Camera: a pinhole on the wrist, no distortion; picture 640 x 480 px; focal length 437.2 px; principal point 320.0 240.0 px. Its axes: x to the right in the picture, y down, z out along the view. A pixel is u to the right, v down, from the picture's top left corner.
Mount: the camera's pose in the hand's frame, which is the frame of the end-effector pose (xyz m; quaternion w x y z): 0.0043 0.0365 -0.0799 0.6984 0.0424 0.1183 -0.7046
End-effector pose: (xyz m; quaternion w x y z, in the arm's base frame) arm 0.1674 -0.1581 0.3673 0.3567 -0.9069 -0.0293 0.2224
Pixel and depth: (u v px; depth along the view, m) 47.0 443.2 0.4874
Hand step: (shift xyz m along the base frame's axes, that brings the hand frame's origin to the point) 0.0497 0.1710 -0.5396
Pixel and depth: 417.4 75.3 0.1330
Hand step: -0.0467 0.0402 -0.0036
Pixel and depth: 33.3 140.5 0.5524
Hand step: -0.3106 0.1406 -0.5090
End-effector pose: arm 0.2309 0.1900 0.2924 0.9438 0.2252 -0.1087 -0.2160
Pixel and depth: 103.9 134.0 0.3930
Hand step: -0.0979 -0.0036 0.3699
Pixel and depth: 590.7 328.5 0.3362
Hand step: -0.0537 -0.3144 0.0645
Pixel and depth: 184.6 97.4 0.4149
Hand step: -0.1603 -0.0456 0.3425
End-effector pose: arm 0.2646 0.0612 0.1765 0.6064 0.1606 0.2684 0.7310
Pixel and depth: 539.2 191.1 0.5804
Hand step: 0.5413 0.1243 0.1191
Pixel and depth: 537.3 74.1 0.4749
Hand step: 0.4629 -0.0215 0.1133
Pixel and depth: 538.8 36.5 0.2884
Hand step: 0.2591 -0.0427 0.0554
